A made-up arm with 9 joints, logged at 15 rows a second.
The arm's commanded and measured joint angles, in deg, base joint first. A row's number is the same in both.
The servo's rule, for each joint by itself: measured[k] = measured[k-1] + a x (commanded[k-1-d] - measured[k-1]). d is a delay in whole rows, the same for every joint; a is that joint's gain. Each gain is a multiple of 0.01, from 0.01 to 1. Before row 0 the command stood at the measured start. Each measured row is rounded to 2 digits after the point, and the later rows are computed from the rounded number. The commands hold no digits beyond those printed.
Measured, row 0: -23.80 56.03 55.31 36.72 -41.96 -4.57 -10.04 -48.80 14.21
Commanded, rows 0 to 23: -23.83 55.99 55.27 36.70 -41.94 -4.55 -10.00 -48.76 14.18; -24.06 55.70 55.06 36.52 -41.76 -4.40 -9.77 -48.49 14.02; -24.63 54.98 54.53 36.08 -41.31 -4.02 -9.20 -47.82 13.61; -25.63 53.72 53.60 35.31 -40.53 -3.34 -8.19 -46.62 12.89; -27.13 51.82 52.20 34.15 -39.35 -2.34 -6.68 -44.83 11.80; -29.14 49.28 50.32 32.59 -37.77 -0.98 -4.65 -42.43 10.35; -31.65 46.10 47.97 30.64 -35.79 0.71 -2.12 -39.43 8.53; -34.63 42.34 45.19 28.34 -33.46 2.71 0.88 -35.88 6.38; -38.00 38.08 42.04 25.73 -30.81 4.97 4.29 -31.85 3.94; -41.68 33.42 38.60 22.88 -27.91 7.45 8.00 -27.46 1.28; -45.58 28.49 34.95 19.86 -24.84 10.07 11.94 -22.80 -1.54; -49.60 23.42 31.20 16.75 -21.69 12.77 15.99 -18.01 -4.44; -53.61 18.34 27.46 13.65 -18.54 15.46 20.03 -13.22 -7.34; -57.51 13.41 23.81 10.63 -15.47 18.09 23.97 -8.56 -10.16; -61.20 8.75 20.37 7.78 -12.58 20.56 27.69 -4.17 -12.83; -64.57 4.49 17.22 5.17 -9.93 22.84 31.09 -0.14 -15.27; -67.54 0.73 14.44 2.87 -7.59 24.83 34.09 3.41 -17.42; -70.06 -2.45 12.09 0.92 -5.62 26.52 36.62 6.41 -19.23; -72.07 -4.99 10.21 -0.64 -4.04 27.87 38.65 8.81 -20.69; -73.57 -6.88 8.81 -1.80 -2.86 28.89 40.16 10.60 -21.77; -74.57 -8.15 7.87 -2.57 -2.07 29.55 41.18 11.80 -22.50; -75.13 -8.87 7.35 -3.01 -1.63 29.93 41.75 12.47 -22.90; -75.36 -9.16 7.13 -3.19 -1.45 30.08 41.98 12.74 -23.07; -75.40 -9.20 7.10 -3.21 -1.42 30.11 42.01 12.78 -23.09
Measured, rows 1 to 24: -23.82 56.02 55.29 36.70 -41.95 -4.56 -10.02 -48.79 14.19; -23.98 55.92 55.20 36.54 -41.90 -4.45 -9.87 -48.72 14.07; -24.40 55.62 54.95 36.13 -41.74 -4.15 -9.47 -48.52 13.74; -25.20 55.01 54.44 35.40 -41.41 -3.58 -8.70 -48.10 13.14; -26.45 53.99 53.59 34.29 -40.85 -2.71 -7.49 -47.38 12.19; -28.20 52.48 52.35 32.78 -40.02 -1.50 -5.79 -46.29 10.88; -30.44 50.44 50.69 30.88 -38.88 0.05 -3.59 -44.78 9.21; -33.16 47.85 48.60 28.62 -37.42 1.91 -0.91 -42.82 7.20; -36.31 44.72 46.11 26.05 -35.64 4.05 2.21 -40.41 4.89; -39.80 41.10 43.26 23.23 -33.55 6.43 5.68 -37.56 2.33; -43.56 37.06 40.10 20.23 -31.20 8.98 9.44 -34.31 -0.42; -47.49 32.70 36.72 17.13 -28.63 11.63 13.37 -30.72 -3.27; -51.47 28.10 33.20 14.03 -25.91 14.31 17.37 -26.87 -6.16; -55.40 23.40 29.63 11.00 -23.09 16.96 21.33 -22.84 -9.00; -59.17 18.71 26.11 8.13 -20.25 19.48 25.15 -18.73 -11.72; -62.68 14.16 22.73 5.50 -17.46 21.83 28.71 -14.64 -14.24; -65.84 9.86 19.58 3.16 -14.80 23.93 31.94 -10.67 -16.50; -68.58 5.92 16.73 1.17 -12.32 25.74 34.75 -6.91 -18.44; -70.85 2.43 14.25 -0.44 -10.08 27.23 37.09 -3.45 -20.04; -72.62 -0.55 12.18 -1.65 -8.13 28.39 38.93 -0.36 -21.27; -73.89 -2.98 10.54 -2.47 -6.49 29.20 40.28 2.32 -22.14; -74.70 -4.86 9.33 -2.95 -5.18 29.71 41.16 4.55 -22.68; -75.13 -6.24 8.49 -3.16 -4.17 29.97 41.65 6.35 -22.96; -75.31 -7.19 7.96 -3.20 -3.43 30.07 41.87 7.76 -23.05
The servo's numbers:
d 0
a 0.65 0.32 0.38 0.89 0.27 0.70 0.60 0.22 0.71

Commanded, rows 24 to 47: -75.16 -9.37 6.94 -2.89 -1.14 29.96 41.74 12.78 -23.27; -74.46 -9.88 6.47 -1.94 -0.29 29.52 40.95 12.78 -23.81; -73.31 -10.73 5.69 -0.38 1.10 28.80 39.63 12.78 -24.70; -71.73 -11.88 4.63 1.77 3.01 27.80 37.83 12.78 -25.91; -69.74 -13.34 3.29 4.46 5.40 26.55 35.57 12.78 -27.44; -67.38 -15.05 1.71 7.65 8.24 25.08 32.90 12.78 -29.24; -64.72 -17.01 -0.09 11.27 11.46 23.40 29.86 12.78 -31.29; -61.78 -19.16 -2.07 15.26 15.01 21.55 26.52 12.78 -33.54; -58.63 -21.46 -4.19 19.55 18.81 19.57 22.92 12.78 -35.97; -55.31 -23.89 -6.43 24.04 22.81 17.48 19.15 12.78 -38.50; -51.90 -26.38 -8.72 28.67 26.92 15.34 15.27 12.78 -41.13; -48.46 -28.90 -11.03 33.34 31.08 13.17 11.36 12.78 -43.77; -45.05 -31.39 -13.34 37.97 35.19 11.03 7.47 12.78 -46.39; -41.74 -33.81 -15.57 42.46 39.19 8.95 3.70 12.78 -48.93; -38.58 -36.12 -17.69 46.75 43.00 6.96 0.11 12.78 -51.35; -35.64 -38.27 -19.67 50.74 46.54 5.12 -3.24 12.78 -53.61; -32.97 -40.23 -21.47 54.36 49.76 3.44 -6.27 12.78 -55.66; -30.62 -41.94 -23.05 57.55 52.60 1.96 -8.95 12.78 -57.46; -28.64 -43.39 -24.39 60.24 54.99 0.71 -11.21 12.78 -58.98; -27.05 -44.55 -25.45 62.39 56.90 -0.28 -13.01 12.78 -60.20; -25.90 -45.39 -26.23 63.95 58.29 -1.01 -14.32 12.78 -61.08; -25.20 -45.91 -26.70 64.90 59.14 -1.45 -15.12 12.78 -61.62; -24.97 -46.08 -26.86 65.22 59.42 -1.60 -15.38 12.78 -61.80; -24.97 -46.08 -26.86 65.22 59.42 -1.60 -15.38 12.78 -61.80
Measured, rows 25 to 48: -75.21 -7.89 7.57 -2.92 -2.81 29.99 41.79 8.86 -23.21; -74.72 -8.53 7.15 -2.05 -2.13 29.66 41.29 9.72 -23.64; -73.80 -9.23 6.60 -0.56 -1.26 29.06 40.29 10.39 -24.39; -72.45 -10.08 5.85 1.51 -0.11 28.18 38.81 10.92 -25.47; -70.69 -11.12 4.88 4.14 1.38 27.04 36.87 11.33 -26.87; -68.54 -12.38 3.68 7.26 3.23 25.67 34.49 11.65 -28.55; -66.06 -13.86 2.25 10.83 5.45 24.08 31.71 11.90 -30.50; -63.28 -15.56 0.61 14.77 8.03 22.31 28.60 12.09 -32.66; -60.26 -17.45 -1.21 19.02 10.94 20.39 25.19 12.24 -35.01; -57.04 -19.51 -3.19 23.49 14.14 18.35 21.57 12.36 -37.49; -53.70 -21.71 -5.29 28.10 17.59 16.24 17.79 12.45 -40.07; -50.29 -24.01 -7.47 32.76 21.23 14.09 13.93 12.52 -42.70; -46.88 -26.37 -9.70 37.40 25.00 11.95 10.05 12.58 -45.32; -43.54 -28.75 -11.93 41.90 28.83 9.85 6.24 12.62 -47.88; -40.32 -31.11 -14.12 46.22 32.66 7.83 2.56 12.66 -50.34; -37.28 -33.40 -16.23 50.24 36.41 5.93 -0.92 12.69 -52.66; -34.48 -35.59 -18.22 53.91 40.01 4.19 -4.13 12.71 -54.79; -31.97 -37.62 -20.06 57.15 43.41 2.63 -7.02 12.73 -56.69; -29.81 -39.47 -21.71 59.90 46.54 1.29 -9.53 12.74 -58.32; -28.02 -41.10 -23.13 62.12 49.34 0.19 -11.62 12.75 -59.65; -26.64 -42.47 -24.31 63.75 51.76 -0.65 -13.24 12.76 -60.67; -25.70 -43.57 -25.22 64.77 53.75 -1.21 -14.37 12.76 -61.34; -25.23 -44.37 -25.84 65.17 55.28 -1.48 -14.98 12.76 -61.67; -25.06 -44.92 -26.23 65.21 56.40 -1.56 -15.22 12.76 -61.76
